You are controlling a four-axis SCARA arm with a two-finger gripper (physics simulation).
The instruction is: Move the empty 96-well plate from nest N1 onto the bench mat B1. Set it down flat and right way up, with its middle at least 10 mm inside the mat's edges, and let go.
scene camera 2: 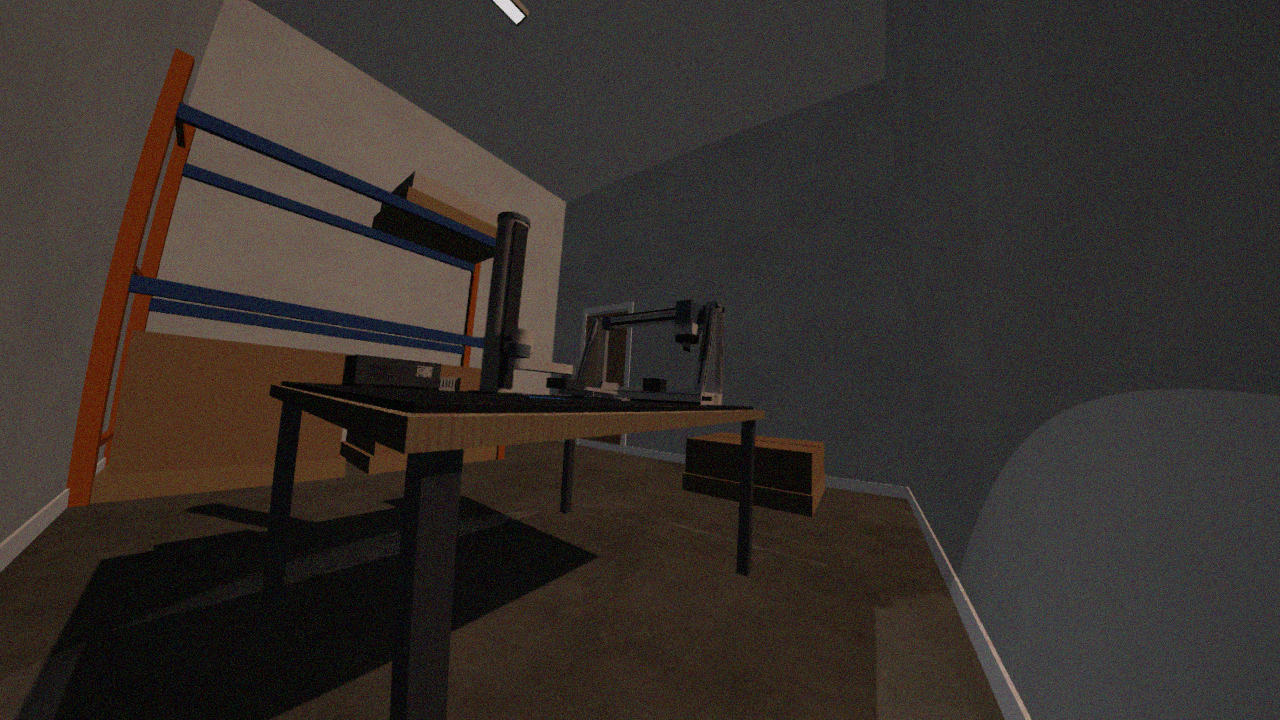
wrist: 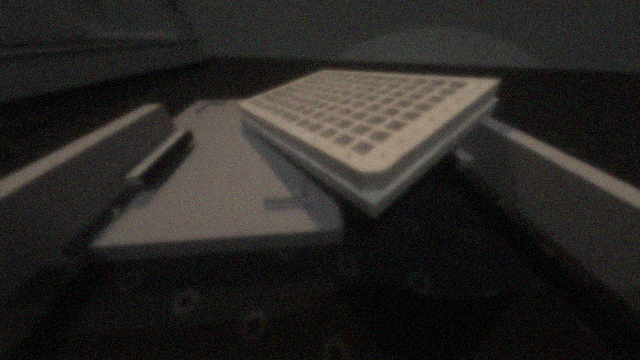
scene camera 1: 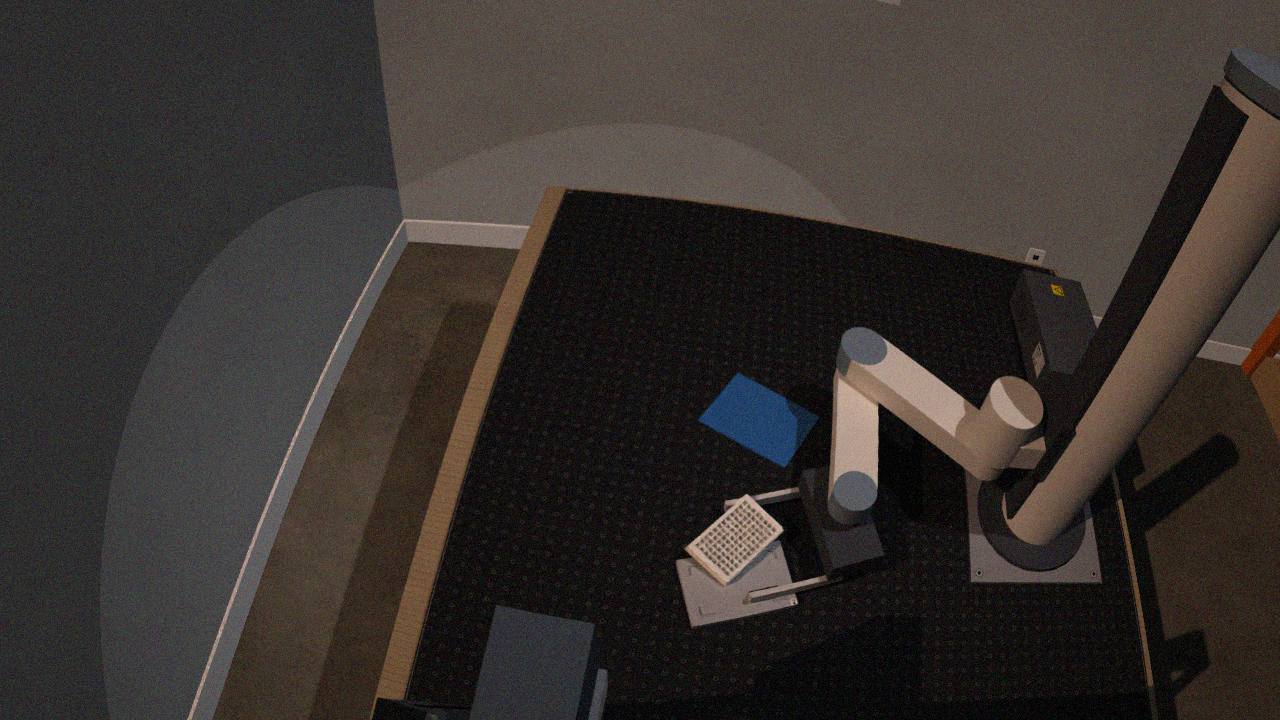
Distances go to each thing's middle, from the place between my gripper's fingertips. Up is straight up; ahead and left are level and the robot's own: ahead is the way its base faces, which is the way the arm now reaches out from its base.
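Positions counted from my hand. White 96-well plate [scene camera 1: 730,544]: 10 mm ahead of my hand, 20 mm to the right of it, 10 mm above it. Nest N1 [scene camera 1: 730,603]: 10 mm behind my hand, 50 mm to the left of it, 20 mm below it. Blue bench mat B1 [scene camera 1: 752,415]: 20 mm behind my hand, 280 mm to the right of it, 20 mm below it. Dark box [scene camera 2: 405,372]: 680 mm behind my hand, 530 mm to the right of it, 30 mm above it. Going by their middles, the dark box is the farthest from my hand of the things named here.
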